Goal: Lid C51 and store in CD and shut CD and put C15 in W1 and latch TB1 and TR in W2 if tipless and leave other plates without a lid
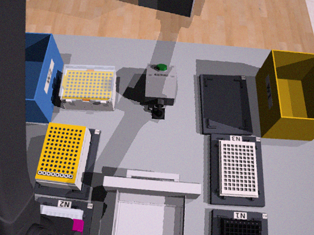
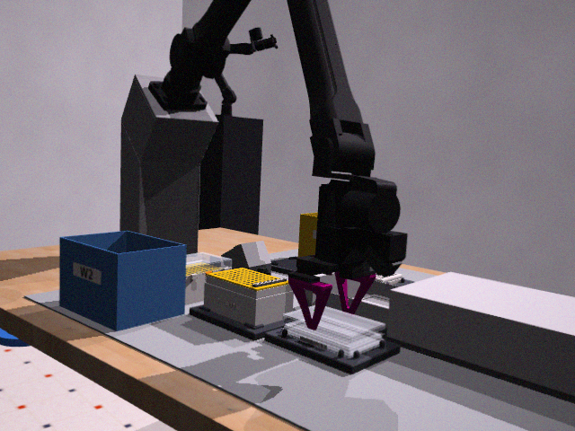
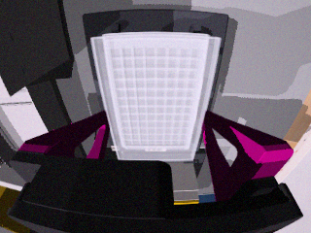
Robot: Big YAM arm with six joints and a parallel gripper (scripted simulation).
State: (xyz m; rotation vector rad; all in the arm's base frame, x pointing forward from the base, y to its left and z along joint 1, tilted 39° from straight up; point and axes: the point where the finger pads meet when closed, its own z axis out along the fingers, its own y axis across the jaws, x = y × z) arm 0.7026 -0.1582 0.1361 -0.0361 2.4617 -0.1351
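Now: the plate lid right at my hand. Also, from my hand: tip rack TR (170 mm behind, 20 mm to the right, 10 mm above); then clear plate (20 mm below); then nest N2 (40 mm below).
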